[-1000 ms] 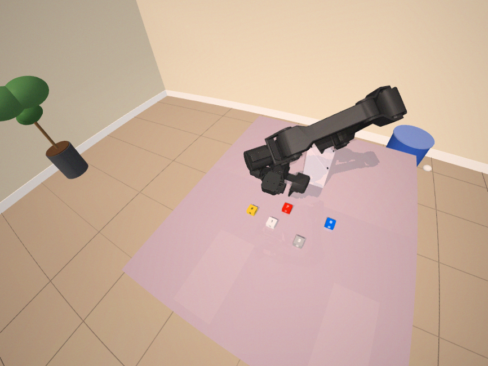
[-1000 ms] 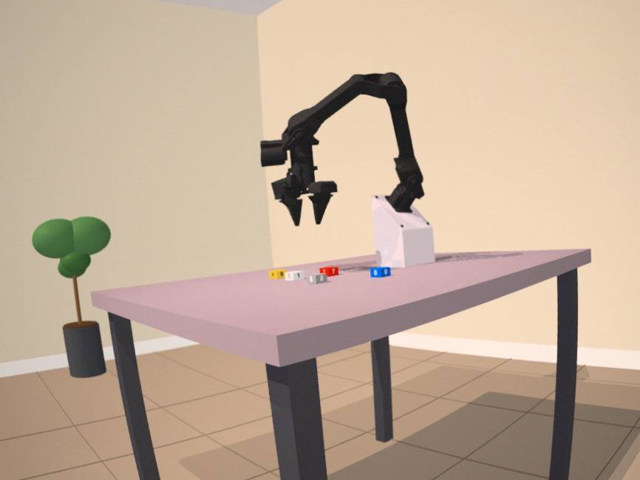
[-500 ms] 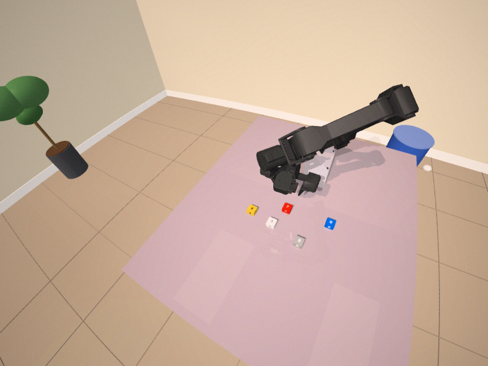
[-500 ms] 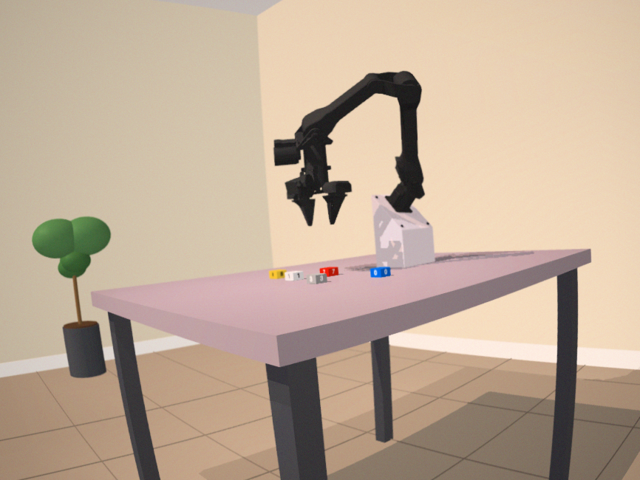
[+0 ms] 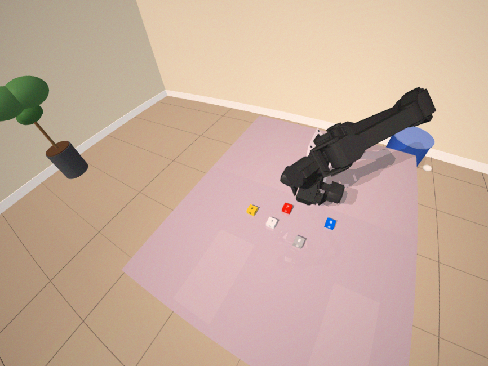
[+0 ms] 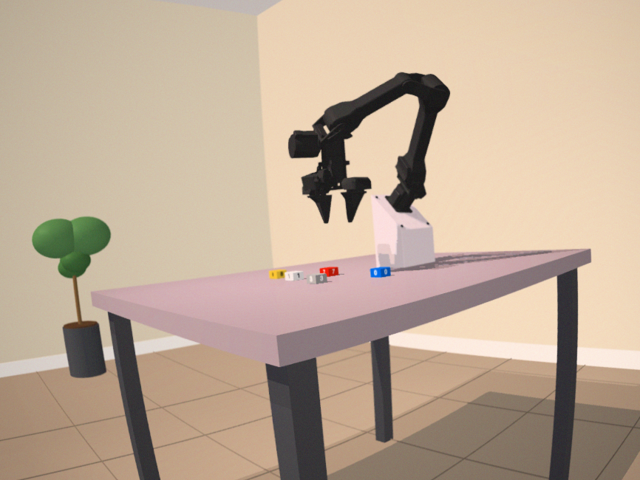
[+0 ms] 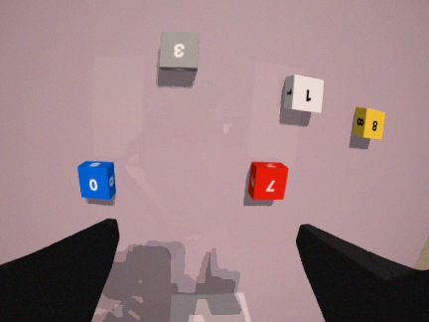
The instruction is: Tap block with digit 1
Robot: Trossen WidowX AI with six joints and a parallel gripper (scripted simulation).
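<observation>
My gripper tip is now 180 mm to the left of the yellow block, 120 mm above it and 60 mm short of it. From my gripper tip the other things lie so: blue block (120 mm below, 100 mm to the left, 30 mm behind).
</observation>
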